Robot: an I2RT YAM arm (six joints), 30 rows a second.
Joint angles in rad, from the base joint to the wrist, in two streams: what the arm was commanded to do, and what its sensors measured. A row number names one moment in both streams.
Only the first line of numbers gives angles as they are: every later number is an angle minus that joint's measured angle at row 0.
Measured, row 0:
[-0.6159 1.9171 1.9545 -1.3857 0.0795 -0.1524]
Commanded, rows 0 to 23:
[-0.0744 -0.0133 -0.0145 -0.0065 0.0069 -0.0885]
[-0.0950 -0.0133 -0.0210 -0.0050 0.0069 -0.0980]
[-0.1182 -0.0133 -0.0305 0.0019 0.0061 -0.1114]
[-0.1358 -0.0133 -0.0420 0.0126 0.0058 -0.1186]
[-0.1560 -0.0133 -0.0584 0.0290 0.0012 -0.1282]
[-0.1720 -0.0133 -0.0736 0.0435 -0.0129 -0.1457]
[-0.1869 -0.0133 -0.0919 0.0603 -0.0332 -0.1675]
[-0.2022 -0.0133 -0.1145 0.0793 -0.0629 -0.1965]
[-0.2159 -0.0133 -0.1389 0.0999 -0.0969 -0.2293]
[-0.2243 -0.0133 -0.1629 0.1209 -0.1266 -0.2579]
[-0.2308 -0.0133 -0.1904 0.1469 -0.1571 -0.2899]
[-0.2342 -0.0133 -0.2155 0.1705 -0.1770 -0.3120]
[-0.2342 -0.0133 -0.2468 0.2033 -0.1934 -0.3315]
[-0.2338 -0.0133 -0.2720 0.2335 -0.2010 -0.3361]
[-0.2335 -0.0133 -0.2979 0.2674 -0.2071 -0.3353]
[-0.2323 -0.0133 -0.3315 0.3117 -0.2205 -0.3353]
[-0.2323 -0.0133 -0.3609 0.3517 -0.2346 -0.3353]
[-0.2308 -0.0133 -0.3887 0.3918 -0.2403 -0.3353]
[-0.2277 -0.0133 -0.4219 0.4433 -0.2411 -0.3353]
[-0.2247 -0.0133 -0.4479 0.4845 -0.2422 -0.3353]
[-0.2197 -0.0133 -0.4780 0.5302 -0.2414 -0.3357]
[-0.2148 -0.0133 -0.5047 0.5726 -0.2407 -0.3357]
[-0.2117 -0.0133 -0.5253 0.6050 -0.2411 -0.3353]
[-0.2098 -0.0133 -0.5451 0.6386 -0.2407 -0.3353]
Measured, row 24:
[-0.2270 -0.0004 -0.5017 0.6023 -0.2113 -0.3140]
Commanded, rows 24 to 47:
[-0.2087 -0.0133 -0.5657 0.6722 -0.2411 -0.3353]
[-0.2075 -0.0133 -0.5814 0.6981 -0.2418 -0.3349]
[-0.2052 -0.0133 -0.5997 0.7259 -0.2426 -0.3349]
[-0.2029 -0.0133 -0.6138 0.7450 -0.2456 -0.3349]
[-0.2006 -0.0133 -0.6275 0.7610 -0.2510 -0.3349]
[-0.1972 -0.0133 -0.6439 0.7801 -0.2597 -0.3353]
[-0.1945 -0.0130 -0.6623 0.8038 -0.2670 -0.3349]
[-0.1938 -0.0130 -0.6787 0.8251 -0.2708 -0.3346]
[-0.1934 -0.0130 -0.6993 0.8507 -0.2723 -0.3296]
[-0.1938 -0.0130 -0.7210 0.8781 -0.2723 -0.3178]
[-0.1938 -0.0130 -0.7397 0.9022 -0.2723 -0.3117]
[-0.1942 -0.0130 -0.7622 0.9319 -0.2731 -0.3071]
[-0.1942 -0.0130 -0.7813 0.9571 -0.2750 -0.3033]
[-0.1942 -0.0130 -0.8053 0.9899 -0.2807 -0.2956]
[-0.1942 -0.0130 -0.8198 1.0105 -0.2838 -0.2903]
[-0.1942 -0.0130 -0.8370 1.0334 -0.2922 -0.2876]
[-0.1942 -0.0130 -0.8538 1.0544 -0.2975 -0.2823]
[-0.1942 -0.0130 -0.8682 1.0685 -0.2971 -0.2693]
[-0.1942 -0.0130 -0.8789 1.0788 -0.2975 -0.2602]
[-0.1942 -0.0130 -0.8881 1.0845 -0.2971 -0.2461]
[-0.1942 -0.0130 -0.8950 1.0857 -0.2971 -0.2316]
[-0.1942 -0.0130 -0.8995 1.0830 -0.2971 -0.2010]
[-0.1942 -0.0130 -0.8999 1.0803 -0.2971 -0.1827]
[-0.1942 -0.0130 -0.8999 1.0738 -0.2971 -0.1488]
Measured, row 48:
[-0.1984 -0.0164 -0.8679 1.0944 -0.2903 -0.2365]
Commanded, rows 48 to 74:
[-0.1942 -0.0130 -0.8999 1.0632 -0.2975 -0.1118]
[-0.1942 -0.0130 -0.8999 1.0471 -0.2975 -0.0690]
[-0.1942 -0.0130 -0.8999 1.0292 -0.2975 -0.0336]
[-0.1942 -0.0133 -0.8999 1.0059 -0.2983 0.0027]
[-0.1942 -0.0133 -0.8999 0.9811 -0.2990 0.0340]
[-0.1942 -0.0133 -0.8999 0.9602 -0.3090 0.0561]
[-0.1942 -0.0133 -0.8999 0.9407 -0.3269 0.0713]
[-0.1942 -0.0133 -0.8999 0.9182 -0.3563 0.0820]
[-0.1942 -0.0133 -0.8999 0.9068 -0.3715 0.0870]
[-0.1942 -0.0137 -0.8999 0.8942 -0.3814 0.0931]
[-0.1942 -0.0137 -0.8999 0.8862 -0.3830 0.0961]
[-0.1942 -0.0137 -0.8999 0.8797 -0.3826 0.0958]
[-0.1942 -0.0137 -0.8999 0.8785 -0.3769 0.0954]
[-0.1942 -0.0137 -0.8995 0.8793 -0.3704 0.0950]
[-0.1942 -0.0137 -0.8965 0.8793 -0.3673 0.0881]
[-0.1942 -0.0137 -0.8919 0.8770 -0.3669 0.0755]
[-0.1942 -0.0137 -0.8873 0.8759 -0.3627 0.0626]
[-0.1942 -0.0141 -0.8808 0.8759 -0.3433 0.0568]
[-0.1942 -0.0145 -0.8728 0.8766 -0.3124 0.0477]
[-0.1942 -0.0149 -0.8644 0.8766 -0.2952 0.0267]
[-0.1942 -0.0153 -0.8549 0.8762 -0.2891 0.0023]
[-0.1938 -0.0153 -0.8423 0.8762 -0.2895 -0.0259]
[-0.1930 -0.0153 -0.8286 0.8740 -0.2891 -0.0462]
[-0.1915 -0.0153 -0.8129 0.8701 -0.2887 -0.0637]
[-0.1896 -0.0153 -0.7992 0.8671 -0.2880 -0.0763]
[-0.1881 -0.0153 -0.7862 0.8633 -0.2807 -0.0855]
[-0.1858 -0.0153 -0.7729 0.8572 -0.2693 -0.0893]
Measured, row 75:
[-0.1968 -0.0305 -0.8217 0.8625 -0.3120 -0.0259]
